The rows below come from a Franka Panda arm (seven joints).
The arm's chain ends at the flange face. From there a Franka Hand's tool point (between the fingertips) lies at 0.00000 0.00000 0.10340 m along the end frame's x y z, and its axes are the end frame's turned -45 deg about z.
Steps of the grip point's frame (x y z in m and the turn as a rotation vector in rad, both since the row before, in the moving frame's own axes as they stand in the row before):
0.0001 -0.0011 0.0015 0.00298 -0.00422 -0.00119
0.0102 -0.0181 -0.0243 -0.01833 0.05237 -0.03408
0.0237 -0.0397 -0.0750 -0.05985 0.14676 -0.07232
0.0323 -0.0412 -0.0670 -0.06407 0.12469 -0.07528
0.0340 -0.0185 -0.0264 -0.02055 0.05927 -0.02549
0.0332 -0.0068 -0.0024 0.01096 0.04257 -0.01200
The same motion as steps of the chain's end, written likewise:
-0.0002 -0.0009 0.0015 -0.00088 -0.00509 -0.00119
-0.0107 -0.0174 -0.0241 0.02407 0.04999 -0.03408
-0.0261 -0.0380 -0.0737 0.06145 0.14610 -0.07232
-0.0199 -0.0470 -0.0660 0.04286 0.13347 -0.07528
0.0052 -0.0342 -0.0262 0.02738 0.05644 -0.02549
0.0164 -0.0244 -0.0023 0.03785 0.02235 -0.01200

